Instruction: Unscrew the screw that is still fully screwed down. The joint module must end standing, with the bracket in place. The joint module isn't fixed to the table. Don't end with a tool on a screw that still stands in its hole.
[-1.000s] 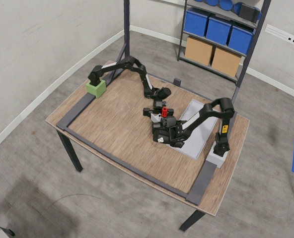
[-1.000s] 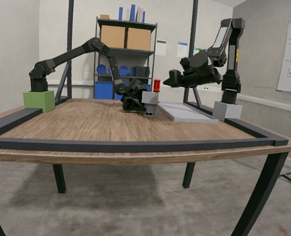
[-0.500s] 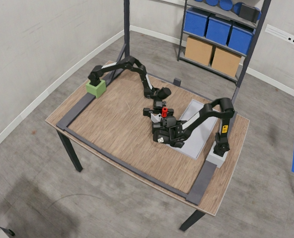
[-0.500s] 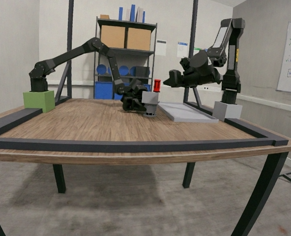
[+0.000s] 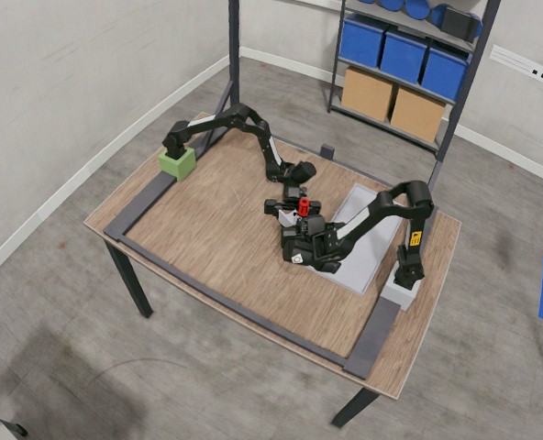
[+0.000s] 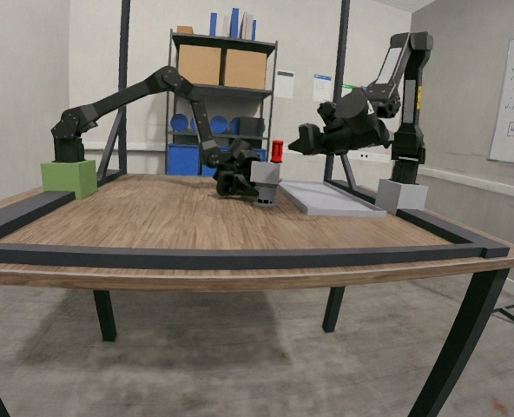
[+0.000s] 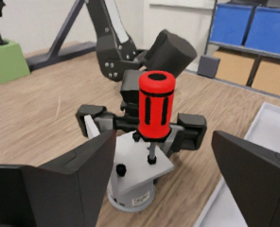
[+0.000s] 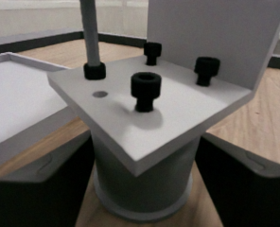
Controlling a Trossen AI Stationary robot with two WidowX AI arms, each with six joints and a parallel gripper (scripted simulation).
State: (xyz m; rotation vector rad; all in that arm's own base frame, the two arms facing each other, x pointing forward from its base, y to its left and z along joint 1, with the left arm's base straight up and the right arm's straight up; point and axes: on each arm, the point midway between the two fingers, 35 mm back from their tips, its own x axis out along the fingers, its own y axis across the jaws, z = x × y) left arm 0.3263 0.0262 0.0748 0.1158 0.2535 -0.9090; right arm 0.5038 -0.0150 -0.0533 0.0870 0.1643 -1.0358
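The grey joint module lies 20 mm ahead of my right hand and 20 mm to the left of it. Also, from my right hand: grey bracket: 20 mm ahead, 20 mm to the left, 40 mm above; then red screwdriver: 10 mm ahead, 40 mm to the left, 90 mm above; then shallow grey tray: 100 mm behind, 210 mm to the left, 30 mm below.
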